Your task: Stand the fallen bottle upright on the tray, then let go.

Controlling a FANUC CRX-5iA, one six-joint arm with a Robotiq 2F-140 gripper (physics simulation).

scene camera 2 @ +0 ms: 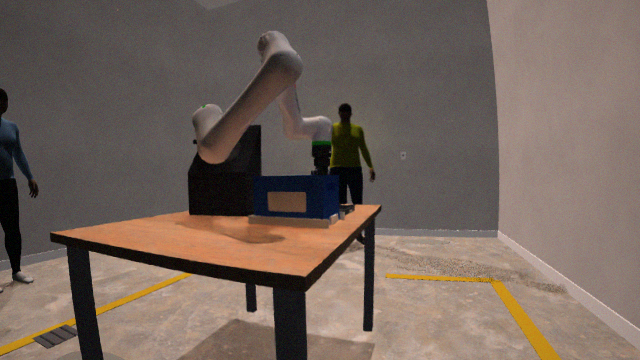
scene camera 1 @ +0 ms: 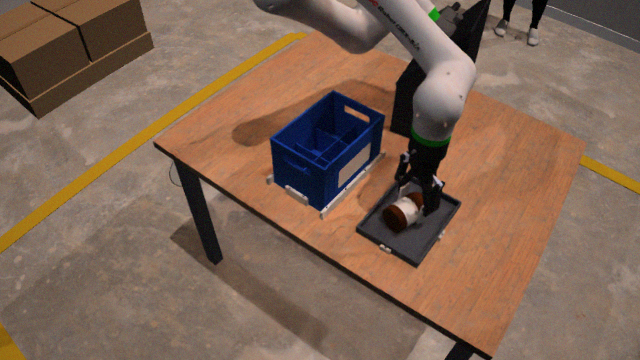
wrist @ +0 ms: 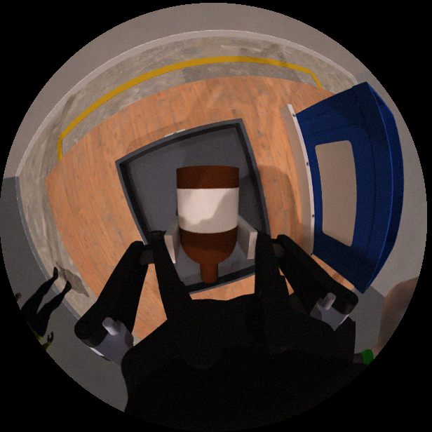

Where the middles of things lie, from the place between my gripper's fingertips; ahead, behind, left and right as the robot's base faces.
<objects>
Now: hand 20 mm below the brown bottle point(scene camera 1: 404, 212).
</objects>
